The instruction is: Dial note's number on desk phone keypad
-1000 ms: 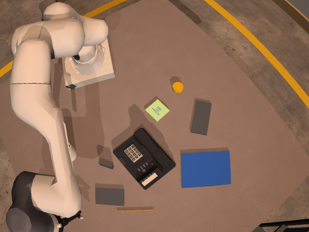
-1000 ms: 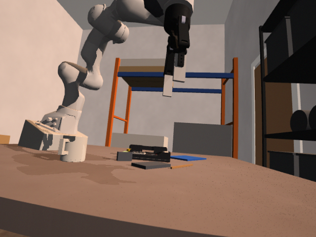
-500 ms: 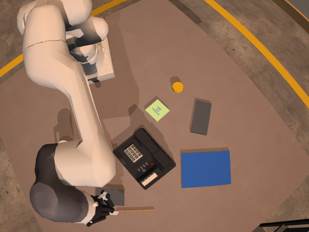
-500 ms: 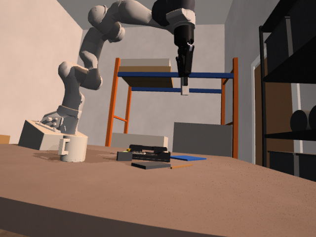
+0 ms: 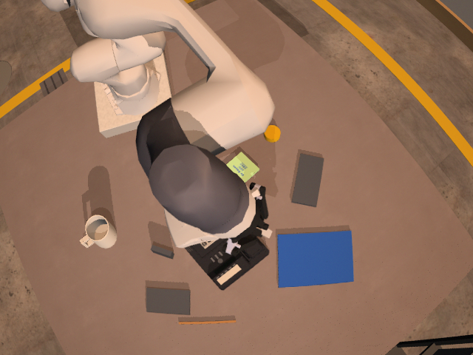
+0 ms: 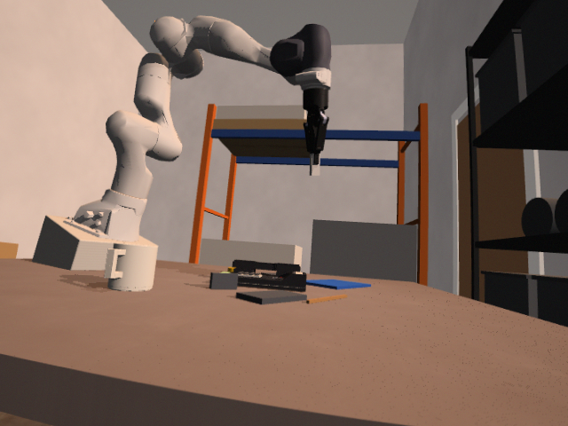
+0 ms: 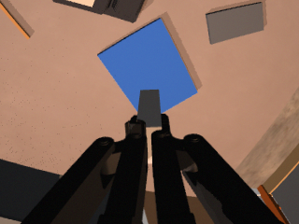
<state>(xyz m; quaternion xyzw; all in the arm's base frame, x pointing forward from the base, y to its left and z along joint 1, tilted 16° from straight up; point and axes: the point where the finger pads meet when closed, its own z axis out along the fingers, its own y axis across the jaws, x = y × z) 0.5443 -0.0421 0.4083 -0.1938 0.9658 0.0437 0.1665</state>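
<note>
My gripper is now 120 mm past the handset, 30 mm to the right of it and 320 mm above it. Also, from my hand: blue mat: 110 mm ahead, 130 mm to the left, 360 mm below; pencil: 20 mm ahead, 220 mm to the right, 360 mm below; grey block: 210 mm behind, 160 mm to the right, 350 mm below.
</note>
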